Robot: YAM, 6 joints.
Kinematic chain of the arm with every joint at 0, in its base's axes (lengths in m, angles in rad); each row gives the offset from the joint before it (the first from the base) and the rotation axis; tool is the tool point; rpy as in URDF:
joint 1: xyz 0 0 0.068 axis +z
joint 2: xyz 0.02 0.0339 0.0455 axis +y
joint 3: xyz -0.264 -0.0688 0 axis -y
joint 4: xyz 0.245 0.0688 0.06 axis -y
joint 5: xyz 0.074 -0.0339 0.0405 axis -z
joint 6: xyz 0.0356 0 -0.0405 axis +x
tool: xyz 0 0 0 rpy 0 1.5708 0
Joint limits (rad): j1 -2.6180..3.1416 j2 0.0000..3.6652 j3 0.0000..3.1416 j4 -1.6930..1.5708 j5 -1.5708..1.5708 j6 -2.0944..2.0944
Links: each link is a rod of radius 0.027 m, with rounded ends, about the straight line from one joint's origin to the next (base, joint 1, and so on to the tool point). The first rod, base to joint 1, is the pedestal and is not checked.
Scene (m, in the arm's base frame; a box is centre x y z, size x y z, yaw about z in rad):
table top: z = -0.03
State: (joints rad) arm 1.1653 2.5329 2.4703 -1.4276 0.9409 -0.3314
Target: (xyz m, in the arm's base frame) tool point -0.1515 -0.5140 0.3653
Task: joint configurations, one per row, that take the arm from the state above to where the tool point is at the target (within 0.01 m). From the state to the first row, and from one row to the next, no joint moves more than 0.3 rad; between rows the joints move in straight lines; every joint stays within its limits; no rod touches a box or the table.
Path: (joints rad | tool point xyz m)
1: 0.8682 2.5324 2.5099 -1.3595 0.9372 -0.3314 | 0.3454 0.3635 0.2256
2: 0.5712 2.5319 2.5495 -1.2915 0.9335 -0.3314 | 0.4430 0.2507 0.2380
3: 0.2741 2.5314 2.5891 -1.2234 0.9298 -0.3314 | 0.5035 0.1119 0.2512
4: -0.0229 2.5309 2.6287 -1.1554 0.9260 -0.3314 | 0.5203 -0.0404 0.2654
5: -0.3200 2.5304 2.6683 -1.0873 0.9223 -0.3314 | 0.4906 -0.1925 0.2805
6: -0.6170 2.5299 2.7078 -1.0193 0.9186 -0.3314 | 0.4162 -0.3299 0.2962
7: -0.9141 2.5294 2.7474 -0.9512 0.9149 -0.3314 | 0.3033 -0.4397 0.3127
8: -1.2111 2.5289 2.7870 -0.8832 0.9112 -0.3314 | 0.1621 -0.5109 0.3298
9: -1.5082 2.5284 2.8266 -0.8151 0.9075 -0.3314 | 0.0055 -0.5366 0.3474
10: -1.8052 2.5279 2.8662 -0.7471 0.9037 -0.3314 | -0.1515 -0.5140 0.3653

